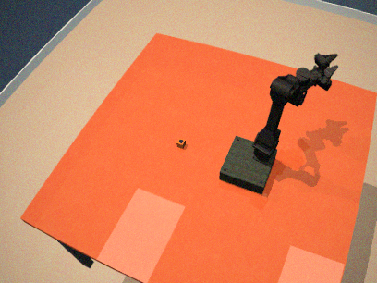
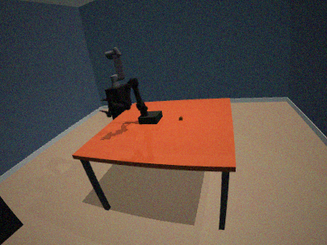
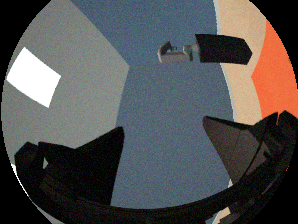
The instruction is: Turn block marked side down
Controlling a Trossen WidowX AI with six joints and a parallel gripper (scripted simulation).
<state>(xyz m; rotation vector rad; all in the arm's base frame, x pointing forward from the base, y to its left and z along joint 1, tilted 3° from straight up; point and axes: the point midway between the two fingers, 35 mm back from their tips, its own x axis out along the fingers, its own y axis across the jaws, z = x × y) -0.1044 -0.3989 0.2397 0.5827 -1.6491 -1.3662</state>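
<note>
My gripper tip is 48 cm short of the orange block, 50 cm to the right of it and 32 cm above it.
</note>
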